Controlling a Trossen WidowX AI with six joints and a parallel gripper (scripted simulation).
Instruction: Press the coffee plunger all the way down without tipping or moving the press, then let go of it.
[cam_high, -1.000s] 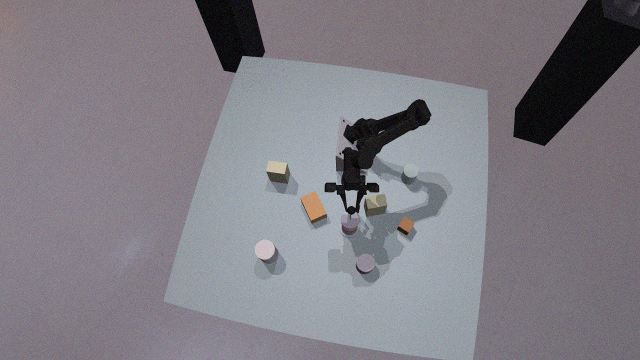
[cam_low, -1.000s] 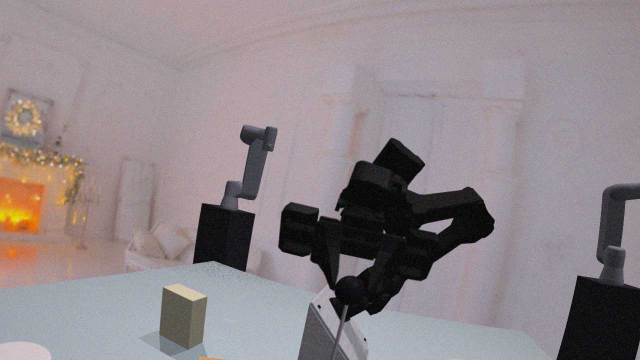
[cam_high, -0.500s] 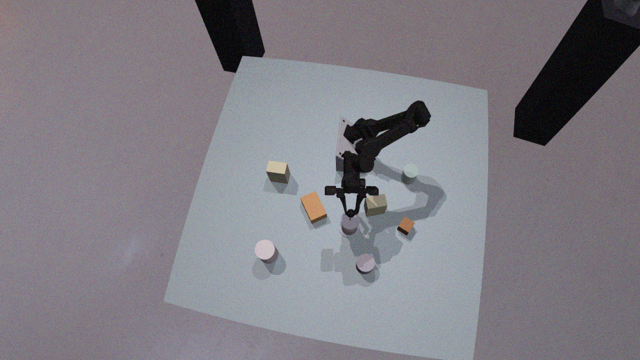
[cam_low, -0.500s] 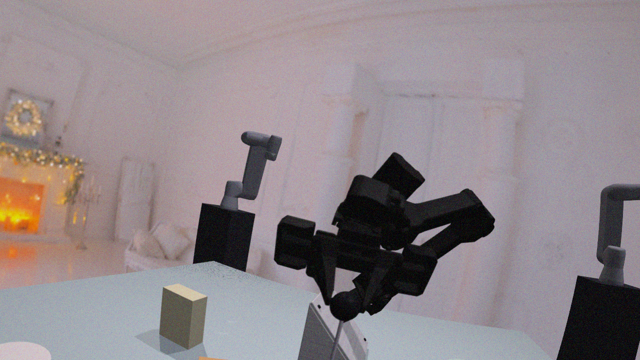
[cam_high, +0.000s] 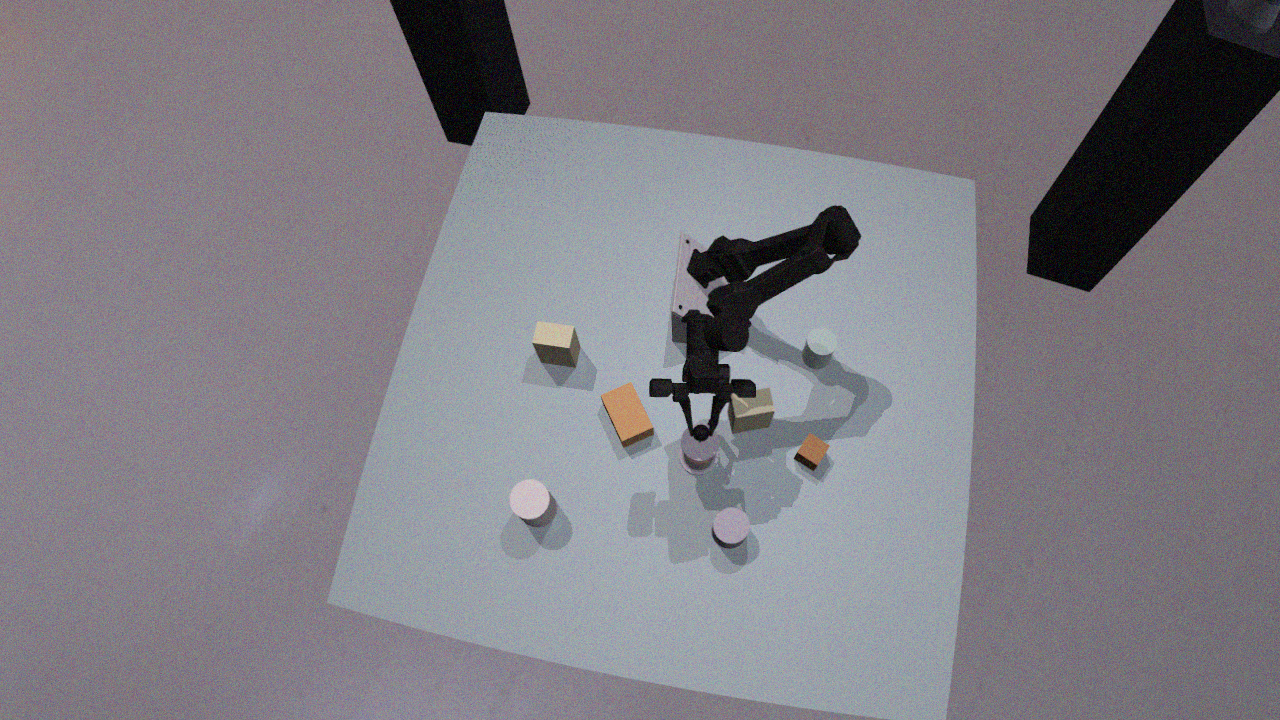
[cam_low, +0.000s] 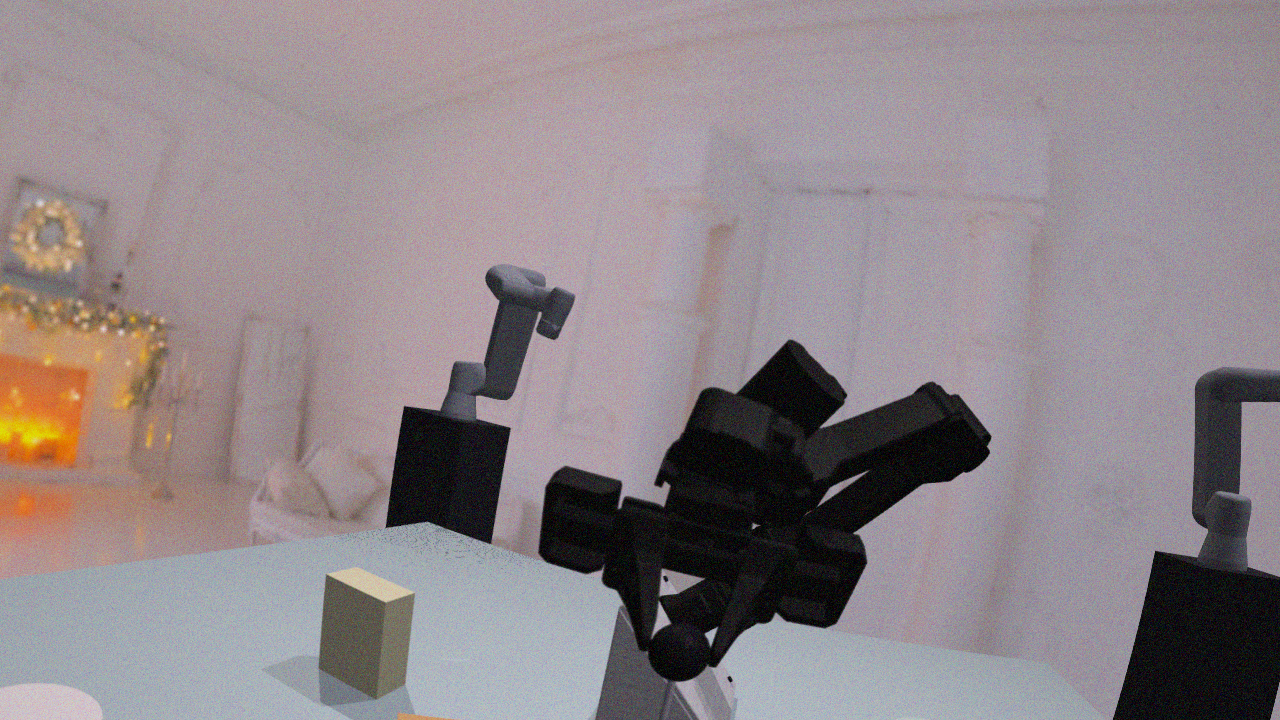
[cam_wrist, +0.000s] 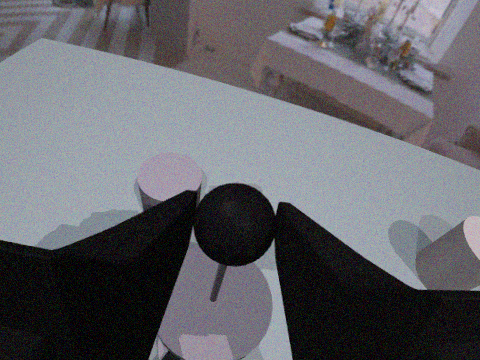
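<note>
My gripper tip is 3 cm past the coffee press and 11 cm above it.
</note>
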